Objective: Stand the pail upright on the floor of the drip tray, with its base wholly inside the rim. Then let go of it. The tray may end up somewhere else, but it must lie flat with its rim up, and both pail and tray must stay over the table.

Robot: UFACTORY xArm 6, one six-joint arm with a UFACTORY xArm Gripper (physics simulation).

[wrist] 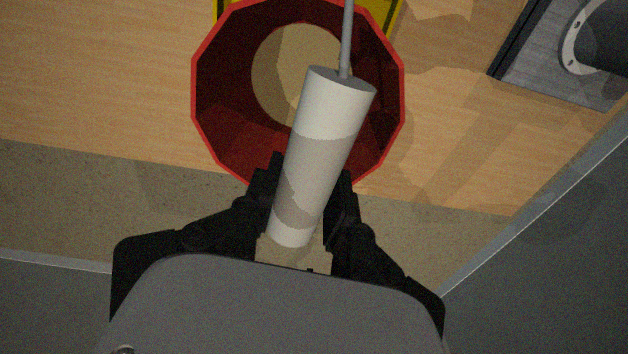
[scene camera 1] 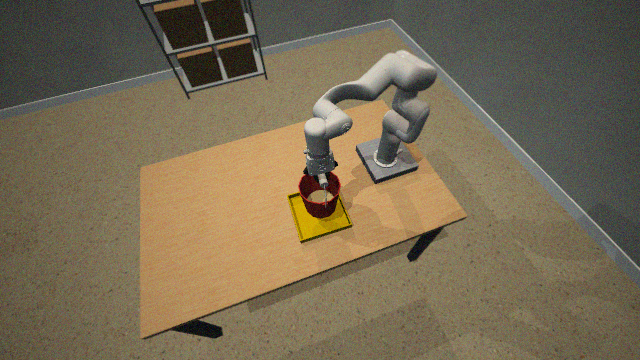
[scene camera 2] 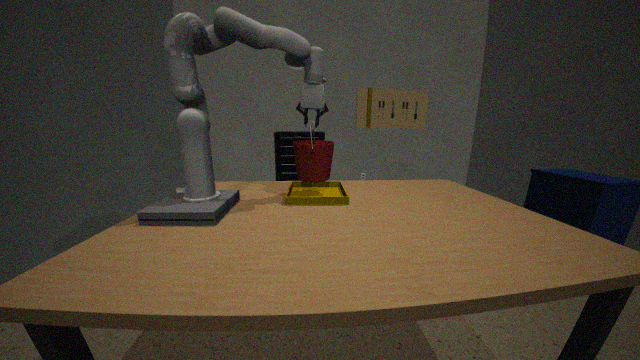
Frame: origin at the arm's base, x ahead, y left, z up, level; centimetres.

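Seen in the pictures: gripper, between the fingertips: (wrist: 305, 178) (scene camera 1: 321, 178); arm's base, origin of its link: (wrist: 601, 29) (scene camera 1: 385, 158) (scene camera 2: 202, 197).
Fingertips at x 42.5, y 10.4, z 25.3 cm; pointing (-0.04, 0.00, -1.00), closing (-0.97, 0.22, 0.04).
Pixels of each thing's middle, then the offset from my fingertips to it. Level surfaces: height alone.
- yellow drip tray, middle of its body: (wrist: 296, 60) (scene camera 2: 316, 191) (scene camera 1: 318, 210) dx +2.2, dy -1.1, dz -28.2 cm
- white handle grip, middle of its body: (wrist: 311, 168) (scene camera 1: 320, 174) dx -0.3, dy -1.3, dz +0.7 cm
- wooden table, height of its surface: dz -29.9 cm
The red pail (scene camera 1: 319, 210) (scene camera 2: 314, 162) (wrist: 225, 100) hangs roughly upright by its wire handle, mouth up. In scene camera 2 its base shows a little above the tray, and a dark shadow lies on the tray floor. The yellow drip tray (scene camera 1: 306, 229) (scene camera 2: 316, 201) (wrist: 382, 11) lies flat on the table, rim up. In scene camera 1 the pail covers the tray's back part. My gripper (scene camera 1: 322, 176) (scene camera 2: 311, 123) (wrist: 305, 178) is above the pail's mouth, shut on the white handle grip (wrist: 325, 110), which slants between the fingers. The pail hides part of the tray floor.
The wooden table (scene camera 1: 200, 225) (scene camera 2: 400, 250) carries the grey robot base plate (scene camera 1: 380, 172) (scene camera 2: 177, 217) (wrist: 545, 65), to the right of the tray in scene camera 1. A shelf unit (scene camera 1: 227, 79) stands beyond the table. A blue box (scene camera 2: 570, 205) stands beside it.
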